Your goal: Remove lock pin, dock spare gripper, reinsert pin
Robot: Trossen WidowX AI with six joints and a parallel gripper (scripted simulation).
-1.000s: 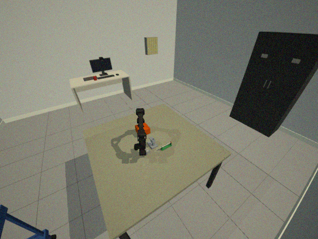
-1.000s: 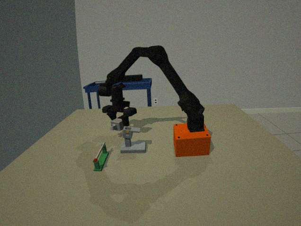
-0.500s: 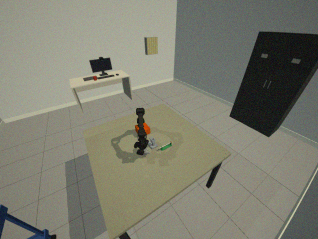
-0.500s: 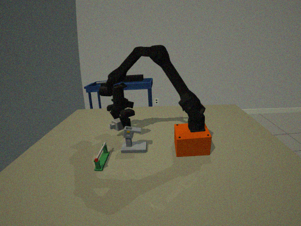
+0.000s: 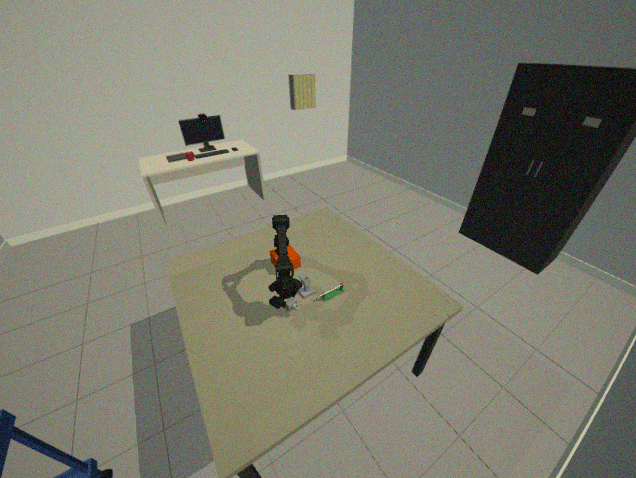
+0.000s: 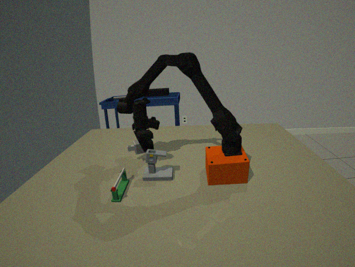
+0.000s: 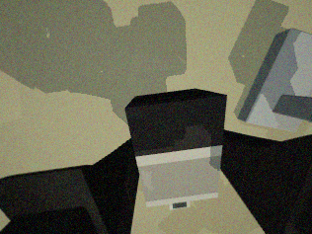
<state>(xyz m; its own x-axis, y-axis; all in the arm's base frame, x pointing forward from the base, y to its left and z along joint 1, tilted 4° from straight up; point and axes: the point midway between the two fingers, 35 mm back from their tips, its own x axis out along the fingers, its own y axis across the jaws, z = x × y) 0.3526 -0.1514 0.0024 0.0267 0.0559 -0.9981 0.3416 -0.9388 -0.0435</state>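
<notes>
Right now my gripper tip is 1 cm to the right of the spare gripper, 1 cm below it and 1 cm short of it. Round my gripper tip: socket (15 cm to the left, 7 cm behind); green cradle (26 cm to the left, 5 cm ahead, 3 cm below).
</notes>
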